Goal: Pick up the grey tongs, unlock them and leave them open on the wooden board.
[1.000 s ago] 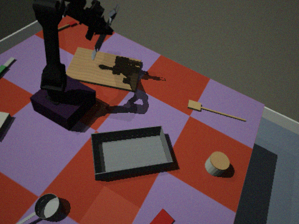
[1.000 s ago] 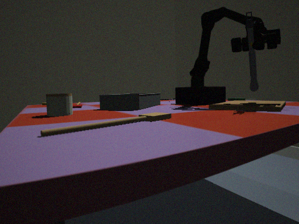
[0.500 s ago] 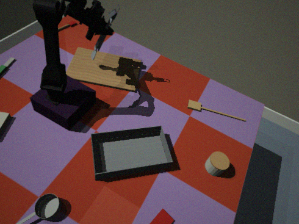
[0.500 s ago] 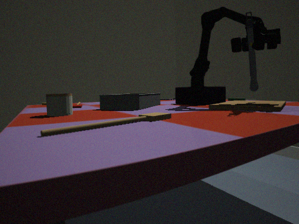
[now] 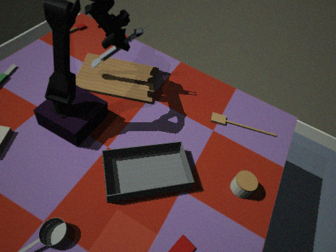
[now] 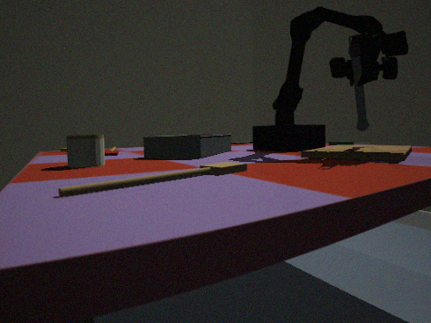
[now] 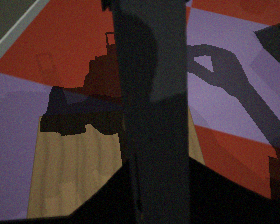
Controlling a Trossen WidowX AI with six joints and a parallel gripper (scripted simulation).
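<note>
Right now my gripper tip is 4 cm past the wooden board, 1 cm to the left of it and 18 cm above it. Also, from my gripper tip: roasting tin (36 cm ahead, 32 cm to the right, 16 cm below); then lidded canister (67 cm ahead, 15 cm to the right, 16 cm below).
</note>
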